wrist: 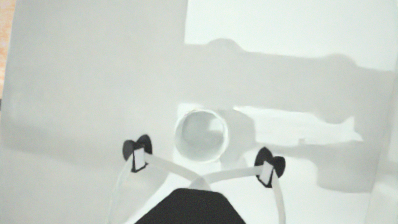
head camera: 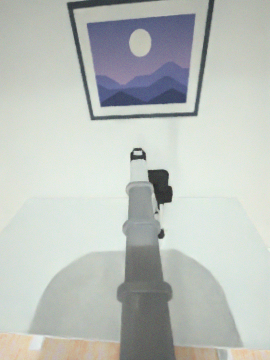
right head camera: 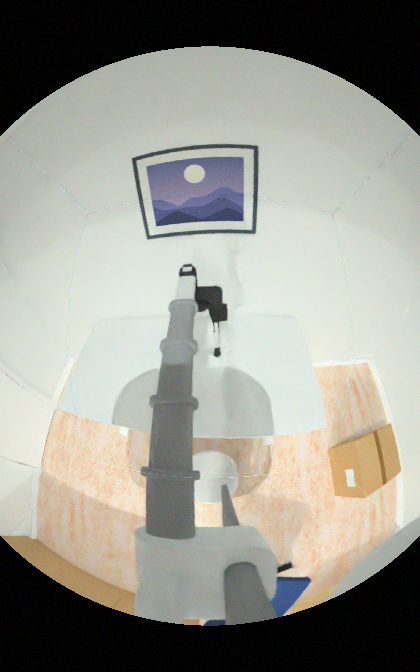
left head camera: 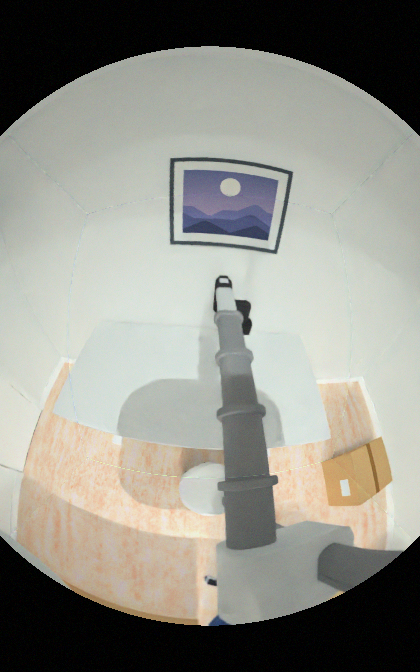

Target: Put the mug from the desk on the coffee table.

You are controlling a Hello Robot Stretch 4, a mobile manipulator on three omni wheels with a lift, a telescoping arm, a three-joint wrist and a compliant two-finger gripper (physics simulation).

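Frame: origin at the robot's base, x ahead, y left, z up, level; metres.
Seen in the pictures: gripper, between the fingertips: [wrist: 203,153].
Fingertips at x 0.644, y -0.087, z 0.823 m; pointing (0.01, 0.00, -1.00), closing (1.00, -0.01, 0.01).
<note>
A point is followed by its place in that frame.
The white mug [wrist: 202,136] @(x 0.640, y -0.087, z 0.701 m) stands upright on the pale desk [head camera: 50,230] @(x 0.741, y 0.559, z 0.693 m) [left head camera: 100,350] [right head camera: 100,345] [wrist: 75,75] @(x 0.388, y 0.002, z 0.693 m); the wrist view looks down into its round opening. Its handle cannot be made out. My gripper [wrist: 203,153] @(x 0.644, y -0.087, z 0.823 m) is open, with one dark fingertip left and one right of the mug, both apart from it. The mug is a little above the line between the tips in the wrist image. The gripper [head camera: 160,233] [right head camera: 217,351] is seen edge-on over the desk in the head and right head views; the mug is not clear there. The coffee table cannot be identified.
The long arm reaches over the desk toward the wall with a framed picture [head camera: 140,70] @(x 0.985, y -0.030, z 1.464 m) [left head camera: 230,205] [right head camera: 197,192]. A round white seat [left head camera: 200,490] [right head camera: 215,472] stands before the desk. A cardboard box [left head camera: 355,475] [right head camera: 362,462] is on the floor at the right.
</note>
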